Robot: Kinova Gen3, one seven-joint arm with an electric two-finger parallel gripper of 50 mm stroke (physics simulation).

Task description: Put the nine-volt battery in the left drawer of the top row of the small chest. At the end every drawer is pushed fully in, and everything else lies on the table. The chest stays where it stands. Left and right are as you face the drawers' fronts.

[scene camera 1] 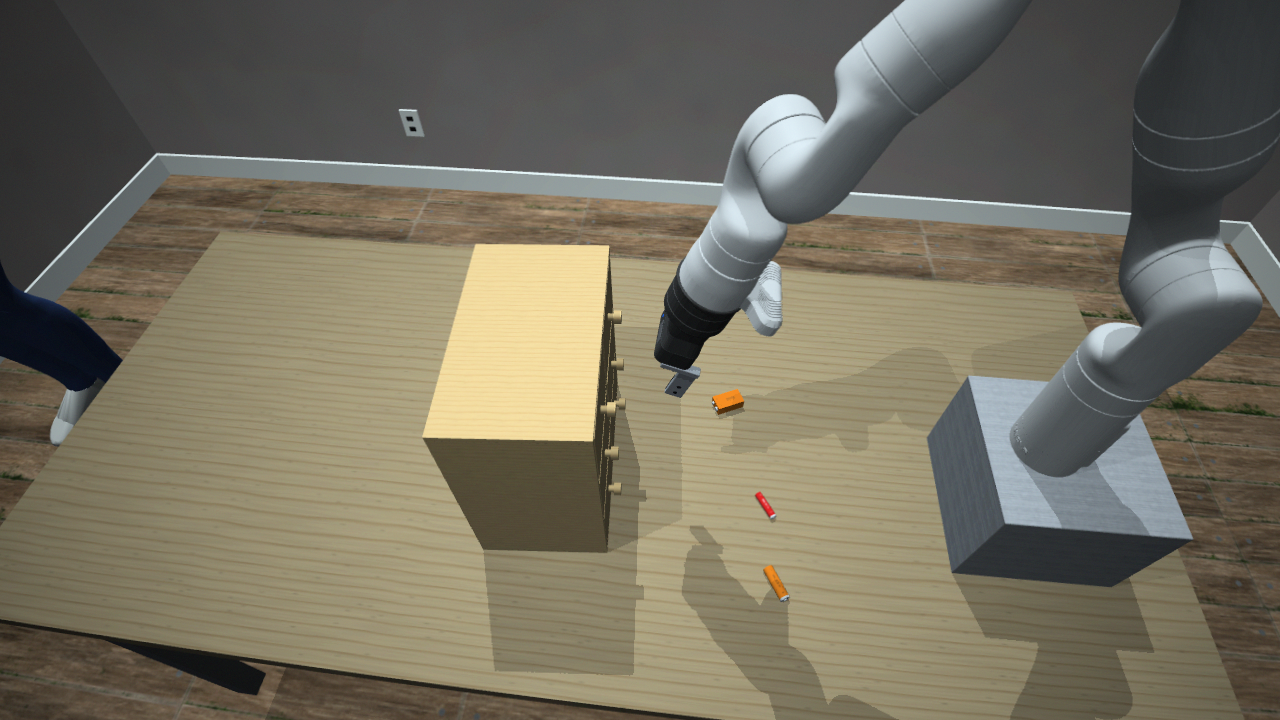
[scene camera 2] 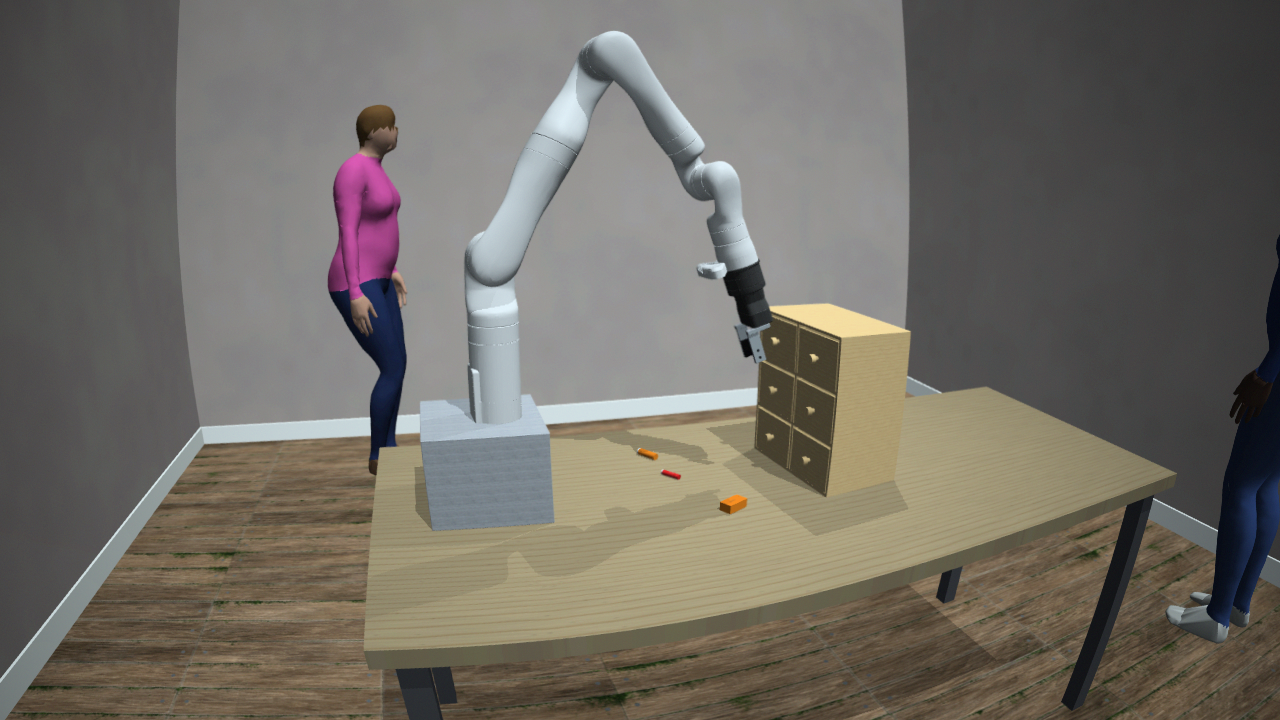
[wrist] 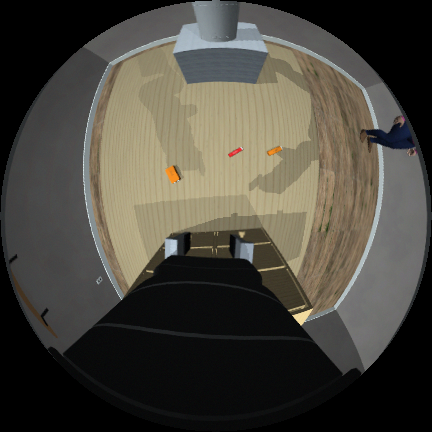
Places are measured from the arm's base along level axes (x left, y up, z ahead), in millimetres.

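Where they show: gripper, fingertip midpoint: (scene camera 1: 676,373) (scene camera 2: 755,358) (wrist: 209,241); arm's base at its link origin: (scene camera 1: 1045,446) (scene camera 2: 497,415) (wrist: 217,35).
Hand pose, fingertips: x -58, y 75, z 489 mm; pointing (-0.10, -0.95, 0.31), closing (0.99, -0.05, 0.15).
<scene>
Things, the pixels of their centre, and the offset from my fingertips. "*": a spot on its surface instead. Level surfaces: height alone.
- orange nine-volt battery at the middle of its body: (scene camera 1: 727,402) (scene camera 2: 733,504) (wrist: 172,174) dx -120, dy -239, dz -97 mm
- table at its surface level: dy -248 mm
- small wooden chest at the middle of its body: (scene camera 1: 543,404) (scene camera 2: 829,393) (wrist: 216,288) dx -12, dy -89, dz +182 mm
- top row at a spot on its surface: (scene camera 2: 785,351) * dx +33, dy -2, dz +92 mm
- red battery at the middle of its body: (scene camera 1: 765,505) (scene camera 2: 670,474) (wrist: 235,151) dx +66, dy -242, dz -143 mm
- orange cylindrical battery at the middle of its body: (scene camera 1: 776,583) (scene camera 2: 647,453) (wrist: 274,150) dx +185, dy -240, dz -146 mm
The orange nine-volt battery (scene camera 1: 727,402) (scene camera 2: 733,504) (wrist: 172,174) lies on the table (scene camera 1: 313,358) (scene camera 2: 626,582) in front of the chest. The small wooden chest (scene camera 1: 528,340) (scene camera 2: 868,411) (wrist: 285,290) has three rows of two drawers, and all fronts look flush. The left drawer of the top row (scene camera 2: 785,351) shows its knob (scene camera 2: 775,340) in scene camera 2, just beside the fingers. My gripper (scene camera 1: 680,381) (scene camera 2: 751,347) (wrist: 209,241) is open and empty. It is tilted and hangs in front of the chest at about top-row height, apart from the battery; whether it touches the chest cannot be told.
A red battery (scene camera 1: 765,505) (scene camera 2: 671,474) (wrist: 235,152) and an orange cylindrical battery (scene camera 1: 776,582) (scene camera 2: 648,454) (wrist: 274,150) lie between chest and robot base (scene camera 1: 1065,501) (scene camera 2: 487,483) (wrist: 222,65). Knobs stick out of the drawer fronts. People stand beyond the table.
</scene>
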